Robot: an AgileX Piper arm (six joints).
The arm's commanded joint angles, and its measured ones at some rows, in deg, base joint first. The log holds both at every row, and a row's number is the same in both.
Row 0, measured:
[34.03 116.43 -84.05 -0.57 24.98 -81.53]
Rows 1 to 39, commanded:
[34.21 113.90 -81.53 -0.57 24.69 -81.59]
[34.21 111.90 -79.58 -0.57 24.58 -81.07]
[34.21 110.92 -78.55 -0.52 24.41 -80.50]
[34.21 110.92 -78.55 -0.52 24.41 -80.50]
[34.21 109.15 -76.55 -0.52 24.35 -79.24]
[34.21 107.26 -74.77 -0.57 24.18 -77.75]
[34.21 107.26 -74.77 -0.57 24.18 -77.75]
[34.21 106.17 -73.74 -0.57 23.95 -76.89]
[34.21 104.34 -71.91 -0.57 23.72 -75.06]
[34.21 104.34 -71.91 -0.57 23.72 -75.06]
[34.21 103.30 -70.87 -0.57 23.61 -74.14]
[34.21 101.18 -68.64 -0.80 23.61 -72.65]
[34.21 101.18 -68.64 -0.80 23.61 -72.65]
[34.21 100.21 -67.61 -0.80 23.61 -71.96]
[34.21 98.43 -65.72 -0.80 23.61 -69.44]
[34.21 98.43 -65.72 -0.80 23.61 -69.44]
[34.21 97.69 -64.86 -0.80 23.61 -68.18]
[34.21 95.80 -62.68 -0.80 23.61 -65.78]
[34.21 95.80 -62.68 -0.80 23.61 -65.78]
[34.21 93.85 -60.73 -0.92 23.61 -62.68]
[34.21 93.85 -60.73 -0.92 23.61 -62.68]
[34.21 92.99 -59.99 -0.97 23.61 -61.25]
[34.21 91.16 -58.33 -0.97 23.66 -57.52]
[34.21 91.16 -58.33 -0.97 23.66 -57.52]
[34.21 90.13 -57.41 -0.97 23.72 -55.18]
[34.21 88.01 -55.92 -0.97 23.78 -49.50]
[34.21 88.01 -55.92 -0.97 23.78 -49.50]
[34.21 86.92 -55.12 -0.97 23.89 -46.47]
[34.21 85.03 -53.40 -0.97 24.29 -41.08]
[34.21 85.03 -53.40 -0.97 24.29 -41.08]
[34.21 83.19 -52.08 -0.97 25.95 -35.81]
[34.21 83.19 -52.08 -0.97 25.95 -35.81]
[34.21 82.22 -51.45 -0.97 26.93 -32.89]
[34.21 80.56 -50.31 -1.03 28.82 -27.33]
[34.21 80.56 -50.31 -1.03 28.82 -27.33]
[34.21 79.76 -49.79 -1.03 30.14 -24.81]
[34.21 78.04 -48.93 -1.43 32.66 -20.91]
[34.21 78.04 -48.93 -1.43 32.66 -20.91]
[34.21 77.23 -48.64 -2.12 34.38 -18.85]
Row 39, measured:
[34.03 78.67 -49.39 -0.86 31.57 -23.38]
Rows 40 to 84, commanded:
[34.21 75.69 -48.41 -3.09 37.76 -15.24]
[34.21 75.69 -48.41 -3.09 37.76 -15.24]
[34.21 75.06 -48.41 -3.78 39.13 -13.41]
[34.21 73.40 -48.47 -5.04 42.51 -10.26]
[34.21 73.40 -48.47 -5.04 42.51 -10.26]
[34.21 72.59 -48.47 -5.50 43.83 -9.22]
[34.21 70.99 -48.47 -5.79 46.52 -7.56]
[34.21 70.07 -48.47 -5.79 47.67 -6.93]
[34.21 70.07 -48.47 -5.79 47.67 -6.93]
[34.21 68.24 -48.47 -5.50 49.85 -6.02]
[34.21 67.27 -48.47 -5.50 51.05 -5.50]
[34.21 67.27 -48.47 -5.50 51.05 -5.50]
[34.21 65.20 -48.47 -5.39 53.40 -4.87]
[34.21 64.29 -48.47 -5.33 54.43 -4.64]
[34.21 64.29 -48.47 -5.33 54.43 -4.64]
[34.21 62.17 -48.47 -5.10 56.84 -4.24]
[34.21 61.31 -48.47 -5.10 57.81 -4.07]
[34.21 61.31 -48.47 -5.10 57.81 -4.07]
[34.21 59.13 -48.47 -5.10 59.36 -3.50]
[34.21 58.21 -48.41 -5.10 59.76 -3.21]
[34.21 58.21 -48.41 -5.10 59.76 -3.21]
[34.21 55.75 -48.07 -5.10 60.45 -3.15]
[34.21 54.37 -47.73 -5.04 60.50 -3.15]
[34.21 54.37 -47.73 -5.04 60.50 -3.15]
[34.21 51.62 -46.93 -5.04 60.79 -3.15]
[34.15 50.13 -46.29 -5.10 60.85 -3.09]
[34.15 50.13 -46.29 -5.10 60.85 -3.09]
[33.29 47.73 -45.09 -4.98 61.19 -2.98]
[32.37 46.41 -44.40 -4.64 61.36 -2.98]
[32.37 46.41 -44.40 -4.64 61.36 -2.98]
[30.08 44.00 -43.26 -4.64 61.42 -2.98]
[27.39 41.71 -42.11 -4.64 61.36 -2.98]
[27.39 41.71 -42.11 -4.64 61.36 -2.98]
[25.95 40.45 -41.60 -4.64 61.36 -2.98]
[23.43 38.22 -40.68 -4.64 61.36 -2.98]
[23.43 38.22 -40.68 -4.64 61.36 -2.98]
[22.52 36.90 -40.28 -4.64 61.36 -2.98]
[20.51 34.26 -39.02 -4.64 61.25 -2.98]
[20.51 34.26 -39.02 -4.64 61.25 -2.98]
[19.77 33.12 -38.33 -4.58 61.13 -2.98]
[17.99 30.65 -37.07 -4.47 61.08 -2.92]
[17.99 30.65 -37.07 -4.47 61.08 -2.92]
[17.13 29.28 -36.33 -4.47 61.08 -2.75]
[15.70 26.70 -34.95 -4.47 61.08 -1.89]
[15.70 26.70 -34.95 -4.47 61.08 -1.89]
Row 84, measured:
[17.65 29.74 -36.73 -4.47 61.13 -3.15]
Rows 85 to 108, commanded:
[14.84 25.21 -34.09 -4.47 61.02 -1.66]
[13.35 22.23 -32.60 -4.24 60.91 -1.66]
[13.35 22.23 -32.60 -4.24 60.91 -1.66]
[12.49 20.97 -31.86 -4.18 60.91 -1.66]
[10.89 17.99 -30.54 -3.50 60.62 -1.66]
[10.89 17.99 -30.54 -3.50 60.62 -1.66]
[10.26 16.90 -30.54 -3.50 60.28 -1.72]
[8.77 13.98 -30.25 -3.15 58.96 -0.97]
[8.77 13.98 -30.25 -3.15 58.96 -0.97]
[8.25 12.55 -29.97 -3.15 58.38 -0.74]
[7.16 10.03 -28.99 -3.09 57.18 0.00]
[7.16 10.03 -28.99 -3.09 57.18 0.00]
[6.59 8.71 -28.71 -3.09 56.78 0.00]
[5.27 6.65 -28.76 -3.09 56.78 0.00]
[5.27 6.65 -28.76 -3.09 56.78 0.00]
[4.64 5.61 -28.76 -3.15 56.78 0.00]
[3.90 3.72 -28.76 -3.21 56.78 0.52]
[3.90 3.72 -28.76 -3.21 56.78 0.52]
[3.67 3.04 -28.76 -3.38 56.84 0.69]
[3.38 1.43 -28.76 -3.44 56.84 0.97]
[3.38 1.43 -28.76 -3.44 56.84 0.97]
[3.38 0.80 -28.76 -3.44 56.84 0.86]
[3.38 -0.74 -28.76 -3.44 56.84 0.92]
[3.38 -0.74 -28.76 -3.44 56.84 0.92]
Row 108, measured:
[3.90 1.26 -28.93 -3.09 57.52 0.00]
